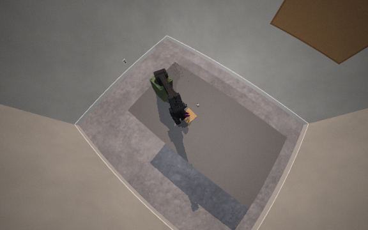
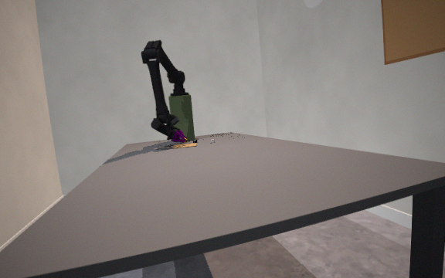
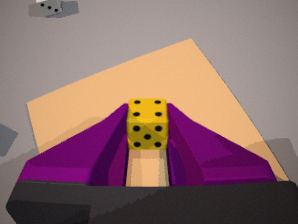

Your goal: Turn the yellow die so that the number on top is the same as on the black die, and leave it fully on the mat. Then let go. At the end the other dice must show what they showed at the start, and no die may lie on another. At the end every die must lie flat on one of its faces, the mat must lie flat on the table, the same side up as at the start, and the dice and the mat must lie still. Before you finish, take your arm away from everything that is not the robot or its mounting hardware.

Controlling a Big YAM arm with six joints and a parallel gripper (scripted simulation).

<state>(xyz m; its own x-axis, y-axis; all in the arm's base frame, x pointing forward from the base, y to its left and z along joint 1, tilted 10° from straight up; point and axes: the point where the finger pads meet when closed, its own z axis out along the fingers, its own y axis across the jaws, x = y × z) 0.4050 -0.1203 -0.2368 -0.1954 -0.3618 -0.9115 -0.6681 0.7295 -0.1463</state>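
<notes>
Now: the orange mat 30 mm below my hand. Also, from my hand: white die (40 mm ahead, 160 mm to the left, 30 mm below); black die (80 mm behind, 90 mm to the left, 30 mm below); yellow die (right at my hand).
</notes>
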